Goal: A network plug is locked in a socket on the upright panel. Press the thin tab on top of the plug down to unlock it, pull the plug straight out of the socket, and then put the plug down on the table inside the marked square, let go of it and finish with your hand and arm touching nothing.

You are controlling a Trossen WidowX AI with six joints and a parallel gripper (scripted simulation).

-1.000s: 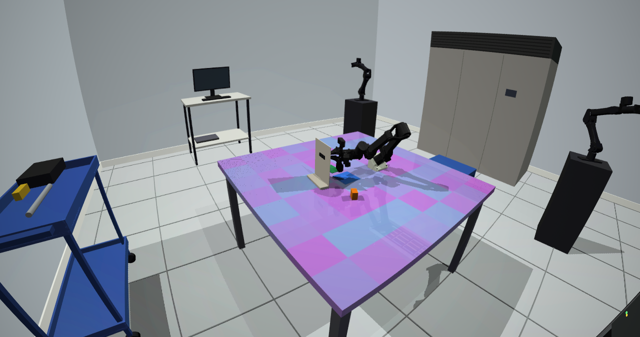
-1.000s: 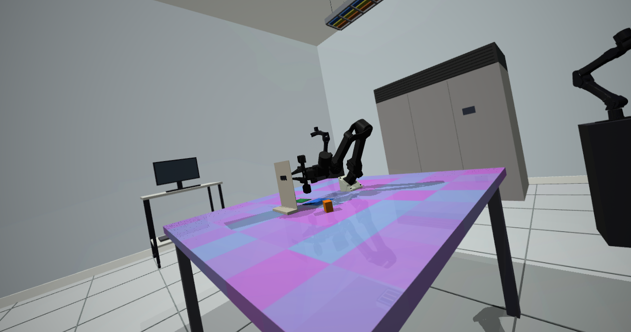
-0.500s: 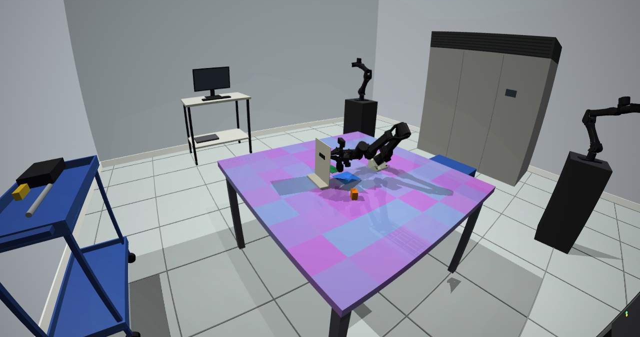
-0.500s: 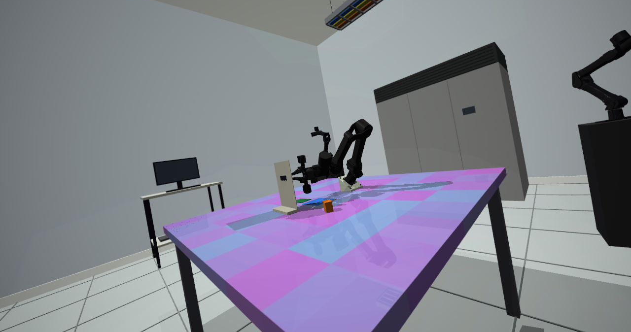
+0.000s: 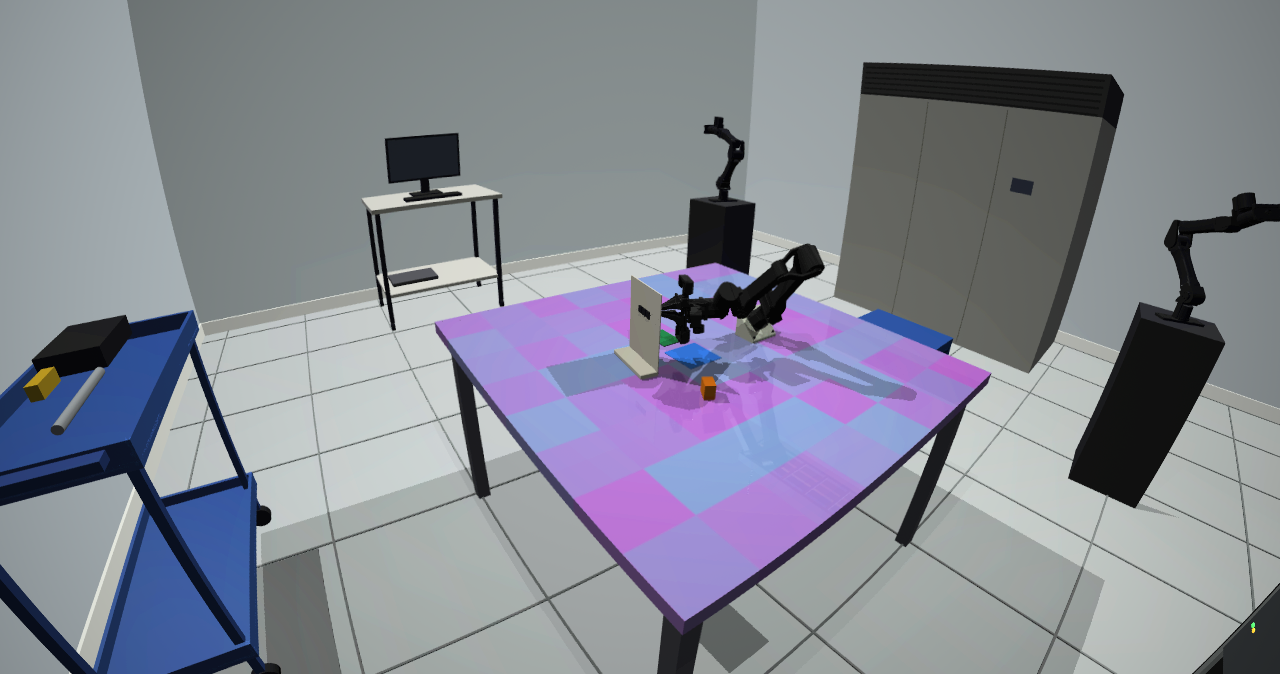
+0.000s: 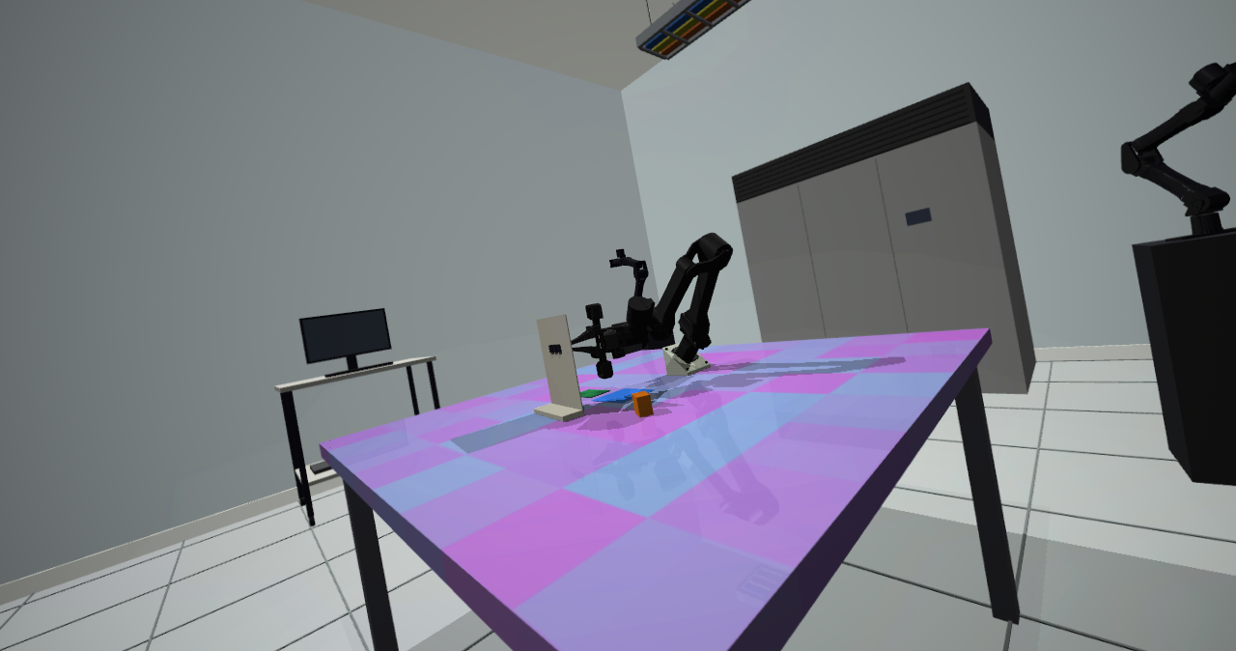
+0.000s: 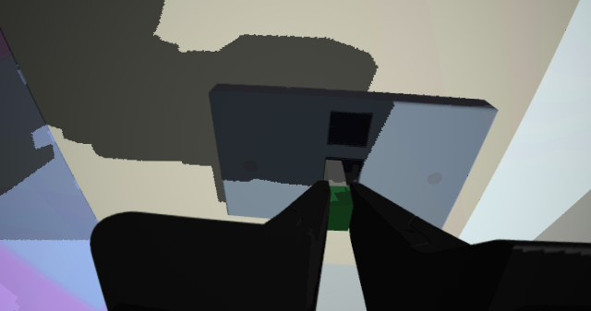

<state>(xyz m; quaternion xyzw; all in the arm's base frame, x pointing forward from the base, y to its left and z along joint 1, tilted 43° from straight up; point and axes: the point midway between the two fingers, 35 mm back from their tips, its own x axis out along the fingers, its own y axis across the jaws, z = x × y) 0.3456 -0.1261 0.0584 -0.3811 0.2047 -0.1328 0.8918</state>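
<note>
Right now my gripper tip is 120 mm past the blue square, 50 mm to the right of it and 150 mm above it. The rest, counted from my gripper tip: green plug (right at my gripper tip); upright panel (30 mm ahead, 10 mm to the right, 50 mm below); thin white tab (10 mm ahead).
</note>
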